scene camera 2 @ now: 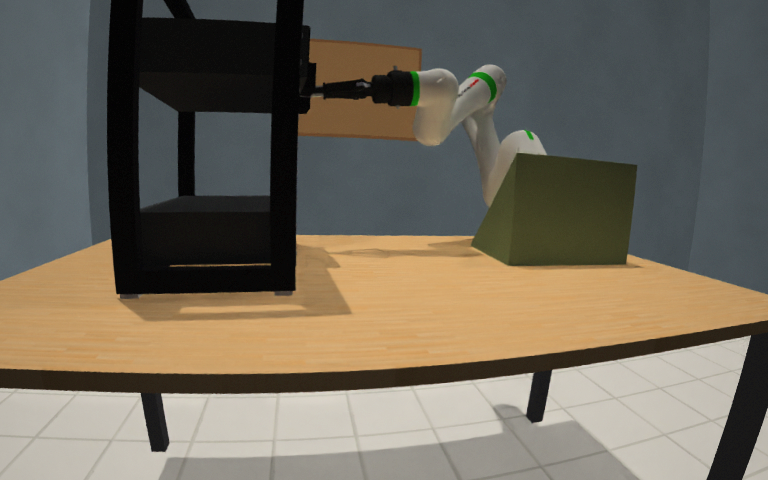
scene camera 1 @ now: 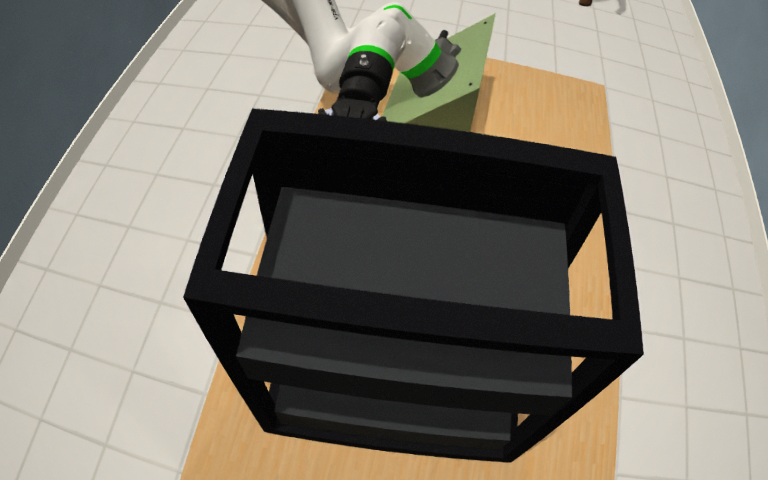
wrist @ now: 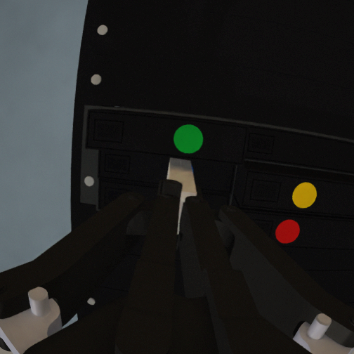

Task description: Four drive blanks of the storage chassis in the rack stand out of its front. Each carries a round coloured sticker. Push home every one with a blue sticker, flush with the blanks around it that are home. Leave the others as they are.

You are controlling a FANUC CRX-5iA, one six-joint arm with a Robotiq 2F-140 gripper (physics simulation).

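The storage chassis (scene camera 1: 419, 254) (scene camera 2: 209, 48) sits high in the black rack (scene camera 1: 407, 297) (scene camera 2: 284, 169). In the wrist view, my gripper (wrist: 177, 175) is shut and empty, its tips at the face of the second blank down on the left. A blue sliver of that blank's sticker (wrist: 193, 169) shows beside the tips; the rest is hidden. This blank's left end looks about level with the blank beneath; exact flushness is unclear. The green-sticker blank (wrist: 215, 142) above stands out. The yellow-sticker blank (wrist: 332, 197) at right stands out. The red sticker (wrist: 287, 231) is below it; its blank's depth is unclear.
A lower dark unit (scene camera 2: 203, 237) sits in the rack on the wooden table (scene camera 1: 555, 107) (scene camera 2: 396, 322). A green wedge-shaped block (scene camera 1: 447, 84) (scene camera 2: 569, 212) stands by the arm's base. A brown board (scene camera 2: 362, 118) hangs behind the arm.
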